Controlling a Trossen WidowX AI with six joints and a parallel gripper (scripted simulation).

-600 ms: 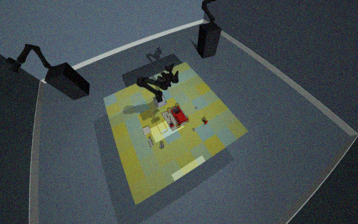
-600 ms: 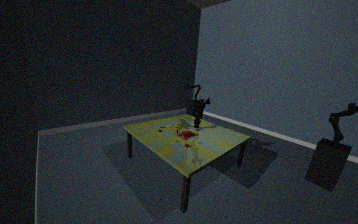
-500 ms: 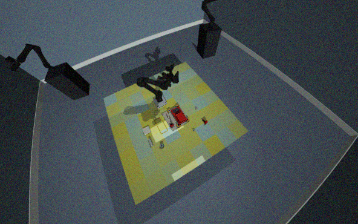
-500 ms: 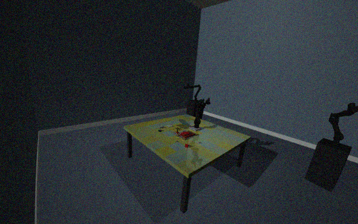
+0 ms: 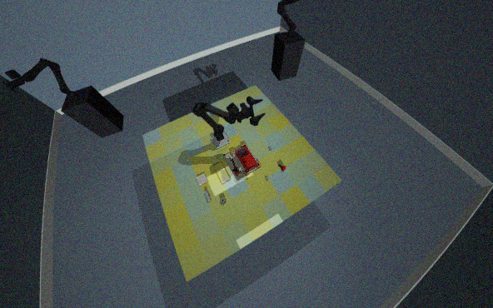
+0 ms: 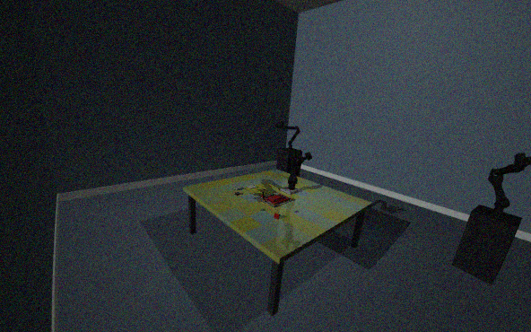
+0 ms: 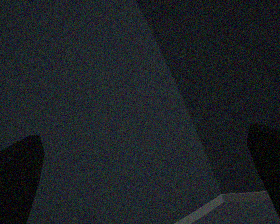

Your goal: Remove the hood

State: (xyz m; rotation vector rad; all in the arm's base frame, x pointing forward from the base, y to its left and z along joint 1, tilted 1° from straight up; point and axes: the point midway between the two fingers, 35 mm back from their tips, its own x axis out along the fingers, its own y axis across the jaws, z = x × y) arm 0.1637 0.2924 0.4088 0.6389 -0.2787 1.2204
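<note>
The hood lies 41 cm below my gripper tip, 16 cm to the right of it and 13 cm ahead of it. Also, from my gripper tip: grey wheel (45 cm to the right, 44 cm below, 36 cm ahead); then cylinder (55 cm to the right, 44 cm below, 28 cm ahead).
</note>
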